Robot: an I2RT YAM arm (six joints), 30 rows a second.
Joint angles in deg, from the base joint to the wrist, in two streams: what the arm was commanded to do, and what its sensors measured. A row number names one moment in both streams.
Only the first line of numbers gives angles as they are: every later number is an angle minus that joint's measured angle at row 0.
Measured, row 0:
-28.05, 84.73, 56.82, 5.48, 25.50, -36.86
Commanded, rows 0 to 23:
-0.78, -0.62, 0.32, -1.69, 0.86, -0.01
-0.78, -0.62, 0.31, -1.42, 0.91, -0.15
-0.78, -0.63, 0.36, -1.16, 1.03, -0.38
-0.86, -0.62, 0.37, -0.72, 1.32, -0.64
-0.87, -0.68, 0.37, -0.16, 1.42, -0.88
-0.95, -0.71, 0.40, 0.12, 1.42, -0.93
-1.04, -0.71, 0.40, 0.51, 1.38, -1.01
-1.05, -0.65, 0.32, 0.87, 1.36, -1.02
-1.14, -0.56, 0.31, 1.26, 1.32, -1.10
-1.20, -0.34, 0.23, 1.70, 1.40, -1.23
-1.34, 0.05, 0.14, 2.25, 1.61, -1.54
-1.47, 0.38, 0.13, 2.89, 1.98, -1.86
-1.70, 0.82, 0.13, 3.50, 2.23, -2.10
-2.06, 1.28, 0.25, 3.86, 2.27, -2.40
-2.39, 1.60, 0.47, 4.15, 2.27, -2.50
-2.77, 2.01, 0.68, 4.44, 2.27, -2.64
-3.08, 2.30, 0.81, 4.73, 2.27, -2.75
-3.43, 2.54, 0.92, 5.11, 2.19, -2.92
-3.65, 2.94, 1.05, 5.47, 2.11, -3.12
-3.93, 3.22, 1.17, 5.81, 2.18, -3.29
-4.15, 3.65, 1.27, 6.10, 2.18, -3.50
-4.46, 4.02, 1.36, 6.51, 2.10, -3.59
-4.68, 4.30, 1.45, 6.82, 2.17, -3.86
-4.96, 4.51, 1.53, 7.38, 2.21, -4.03
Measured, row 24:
-4.07, 3.36, 0.06, 5.18, 1.31, -2.62
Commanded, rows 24 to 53:
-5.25, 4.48, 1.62, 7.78, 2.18, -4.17
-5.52, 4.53, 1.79, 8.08, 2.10, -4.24
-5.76, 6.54, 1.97, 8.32, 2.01, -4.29
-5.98, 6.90, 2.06, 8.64, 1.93, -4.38
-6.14, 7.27, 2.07, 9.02, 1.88, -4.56
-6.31, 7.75, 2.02, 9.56, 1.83, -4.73
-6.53, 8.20, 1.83, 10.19, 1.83, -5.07
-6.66, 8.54, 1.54, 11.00, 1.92, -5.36
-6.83, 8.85, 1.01, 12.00, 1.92, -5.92
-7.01, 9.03, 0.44, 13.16, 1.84, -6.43
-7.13, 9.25, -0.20, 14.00, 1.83, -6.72
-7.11, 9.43, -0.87, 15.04, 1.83, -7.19
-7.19, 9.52, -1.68, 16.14, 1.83, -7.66
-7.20, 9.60, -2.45, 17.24, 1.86, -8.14
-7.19, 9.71, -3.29, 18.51, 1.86, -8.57
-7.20, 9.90, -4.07, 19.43, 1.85, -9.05
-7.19, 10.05, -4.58, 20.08, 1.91, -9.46
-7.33, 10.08, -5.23, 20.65, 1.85, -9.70
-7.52, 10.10, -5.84, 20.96, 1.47, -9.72
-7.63, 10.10, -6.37, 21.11, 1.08, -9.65
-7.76, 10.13, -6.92, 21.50, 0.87, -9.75
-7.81, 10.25, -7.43, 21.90, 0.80, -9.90
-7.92, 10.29, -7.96, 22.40, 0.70, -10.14
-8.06, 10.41, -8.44, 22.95, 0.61, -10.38
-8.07, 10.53, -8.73, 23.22, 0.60, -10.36
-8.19, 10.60, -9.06, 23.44, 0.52, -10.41
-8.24, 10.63, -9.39, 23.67, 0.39, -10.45
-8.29, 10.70, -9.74, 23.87, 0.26, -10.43
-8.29, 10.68, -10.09, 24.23, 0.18, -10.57
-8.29, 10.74, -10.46, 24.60, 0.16, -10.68
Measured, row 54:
-7.65, 9.90, -9.12, 21.46, 1.02, -9.58
